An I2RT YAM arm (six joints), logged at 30 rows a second.
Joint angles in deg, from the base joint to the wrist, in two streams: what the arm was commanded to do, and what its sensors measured. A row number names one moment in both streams.
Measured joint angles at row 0:
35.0 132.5 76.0 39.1 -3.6 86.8
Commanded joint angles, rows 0 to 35:
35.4 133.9 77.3 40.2 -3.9 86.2
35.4 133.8 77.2 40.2 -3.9 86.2
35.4 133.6 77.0 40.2 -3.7 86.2
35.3 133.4 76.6 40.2 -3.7 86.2
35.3 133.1 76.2 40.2 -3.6 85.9
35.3 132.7 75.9 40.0 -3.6 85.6
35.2 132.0 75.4 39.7 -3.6 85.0
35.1 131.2 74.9 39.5 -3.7 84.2
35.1 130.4 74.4 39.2 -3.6 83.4
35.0 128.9 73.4 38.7 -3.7 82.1
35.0 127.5 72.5 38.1 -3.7 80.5
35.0 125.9 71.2 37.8 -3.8 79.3
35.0 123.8 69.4 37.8 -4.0 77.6
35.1 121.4 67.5 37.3 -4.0 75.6
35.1 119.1 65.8 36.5 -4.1 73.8
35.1 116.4 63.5 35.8 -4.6 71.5
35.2 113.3 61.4 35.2 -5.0 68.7
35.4 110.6 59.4 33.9 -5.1 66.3
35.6 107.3 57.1 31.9 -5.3 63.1
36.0 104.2 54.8 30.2 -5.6 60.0
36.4 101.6 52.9 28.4 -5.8 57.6
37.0 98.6 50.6 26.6 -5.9 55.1
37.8 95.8 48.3 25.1 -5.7 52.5
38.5 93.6 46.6 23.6 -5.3 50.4
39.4 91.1 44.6 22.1 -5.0 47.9
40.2 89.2 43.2 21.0 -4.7 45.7
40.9 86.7 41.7 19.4 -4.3 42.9
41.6 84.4 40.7 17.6 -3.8 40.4
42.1 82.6 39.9 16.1 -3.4 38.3
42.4 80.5 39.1 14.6 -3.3 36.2
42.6 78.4 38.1 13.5 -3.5 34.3
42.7 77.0 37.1 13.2 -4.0 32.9
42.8 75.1 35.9 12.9 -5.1 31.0
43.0 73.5 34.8 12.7 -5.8 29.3
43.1 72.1 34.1 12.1 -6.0 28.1
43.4 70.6 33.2 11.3 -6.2 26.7
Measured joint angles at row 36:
42.8 74.2 34.6 13.3 -5.2 34.7
